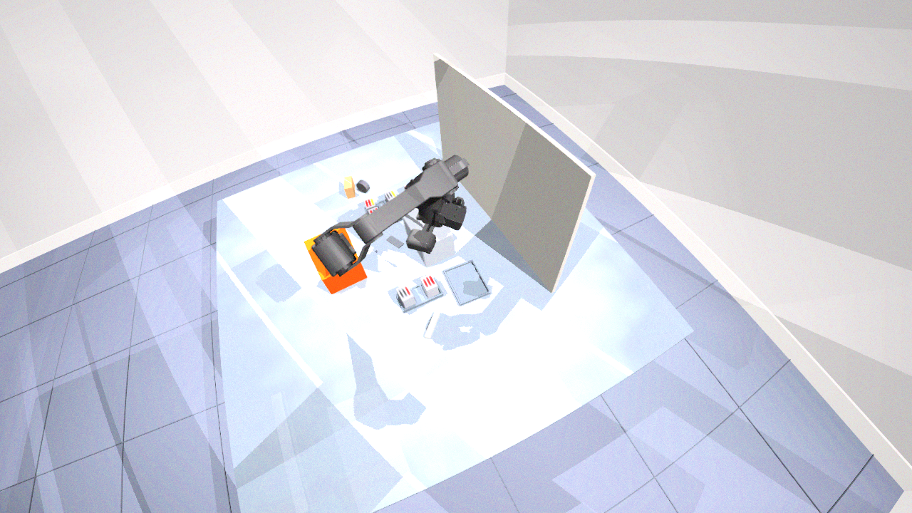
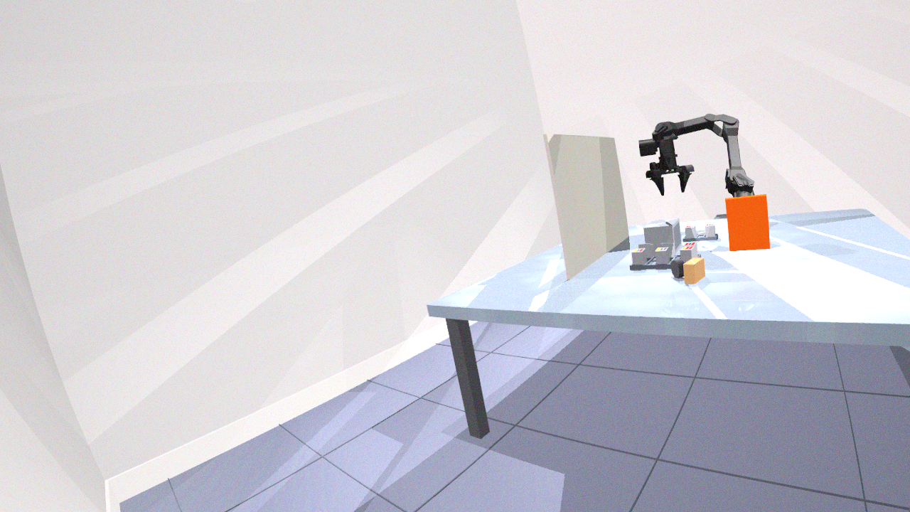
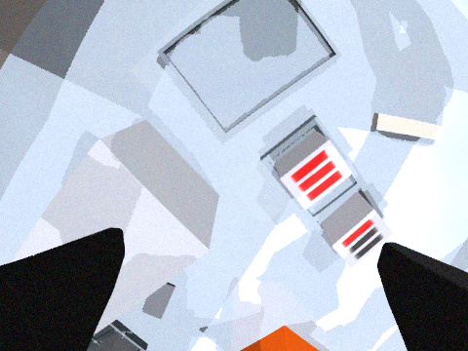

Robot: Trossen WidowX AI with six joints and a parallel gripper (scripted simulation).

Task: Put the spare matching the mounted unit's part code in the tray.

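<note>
The low rack lies 80 mm behind my gripper tip, 30 mm to the right of it and 180 mm below it. The rest, counted from my gripper tip: flat grey tray: 60 mm ahead, 50 mm to the right, 180 mm below; then white mounted unit: 20 mm ahead, 140 mm to the left, 130 mm below; then tall cream board: 250 mm ahead, 160 mm to the left, 40 mm above.
</note>
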